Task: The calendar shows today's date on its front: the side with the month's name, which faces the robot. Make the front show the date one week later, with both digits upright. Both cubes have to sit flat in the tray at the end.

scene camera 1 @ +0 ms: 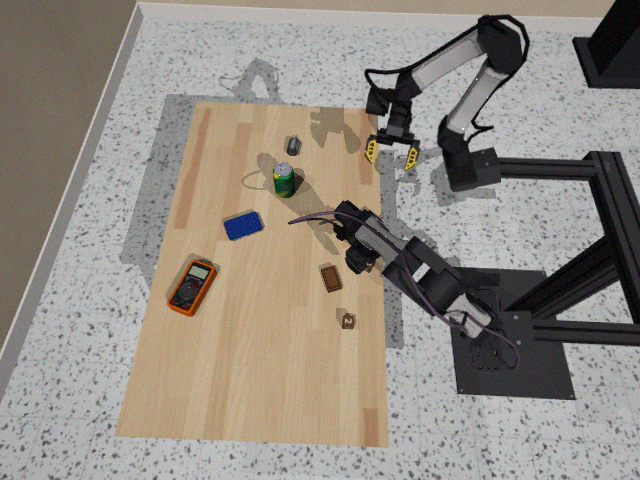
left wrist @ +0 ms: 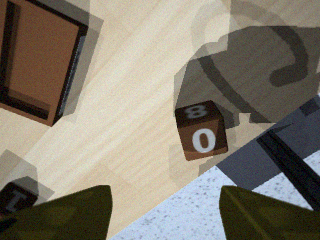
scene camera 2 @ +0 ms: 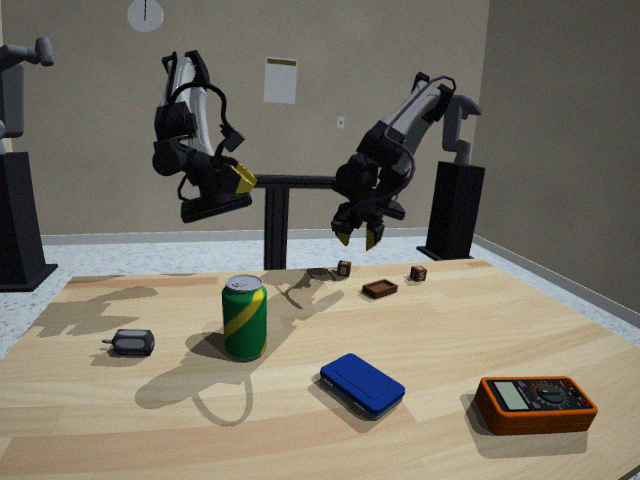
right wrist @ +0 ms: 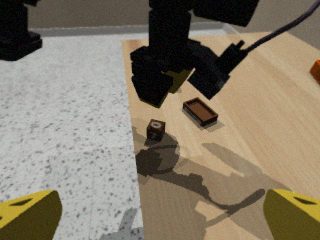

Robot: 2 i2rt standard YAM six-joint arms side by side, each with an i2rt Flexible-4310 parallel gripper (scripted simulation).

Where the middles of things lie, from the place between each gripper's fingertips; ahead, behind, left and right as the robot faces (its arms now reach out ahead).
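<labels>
Left gripper 7 cm above blue case [scene camera 2: 370, 391], 37 cm short of it, 14 cm to the left of it. Dark mouse-like object [scene camera 2: 126, 341], from my left hand: 7 cm below, 23 cm ahead, 47 cm to the right.
Dark mouse-like object, from my right hand [scene camera 2: 254, 185]: 20 cm below, 29 cm ahead, 23 cm to the right. Blue case, from my right hand: 20 cm below, 43 cm ahead, 11 cm to the left. By its middle, blue case nearer to my left gripper than to my right hand.
</labels>
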